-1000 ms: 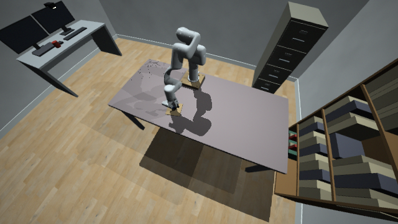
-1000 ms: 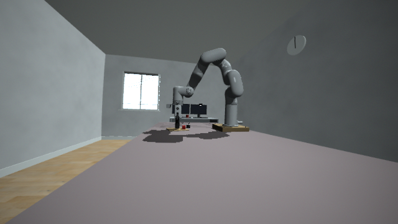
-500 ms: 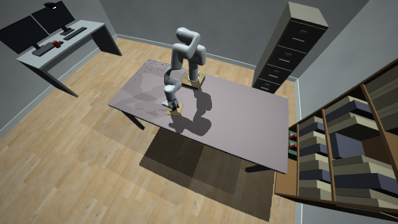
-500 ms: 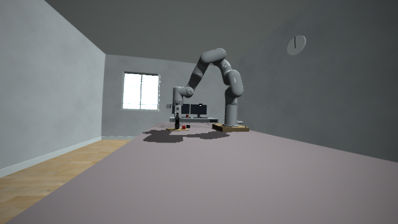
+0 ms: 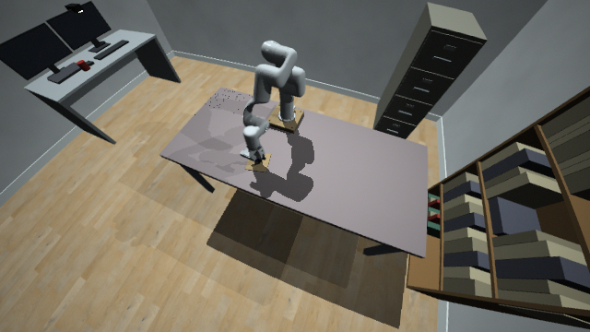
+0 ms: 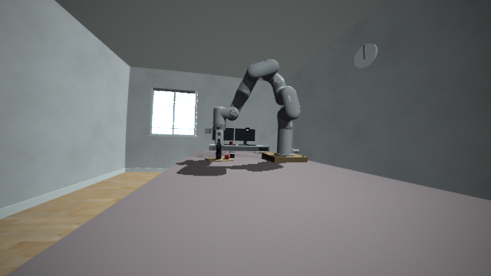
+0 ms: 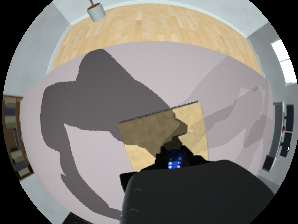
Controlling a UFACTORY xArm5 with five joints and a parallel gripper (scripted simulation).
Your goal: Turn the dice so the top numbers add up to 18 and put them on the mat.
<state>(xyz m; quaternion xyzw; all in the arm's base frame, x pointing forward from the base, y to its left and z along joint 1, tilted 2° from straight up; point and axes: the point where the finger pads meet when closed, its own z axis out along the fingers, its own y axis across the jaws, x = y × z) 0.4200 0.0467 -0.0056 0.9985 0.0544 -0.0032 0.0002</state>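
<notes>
My gripper is now 10 mm above the blue die. Also, from my hand: tan mat 30 mm below; then black die 110 mm to the right, 80 mm behind, 20 mm below; then red die 50 mm behind, 10 mm to the right, 10 mm below.
</notes>
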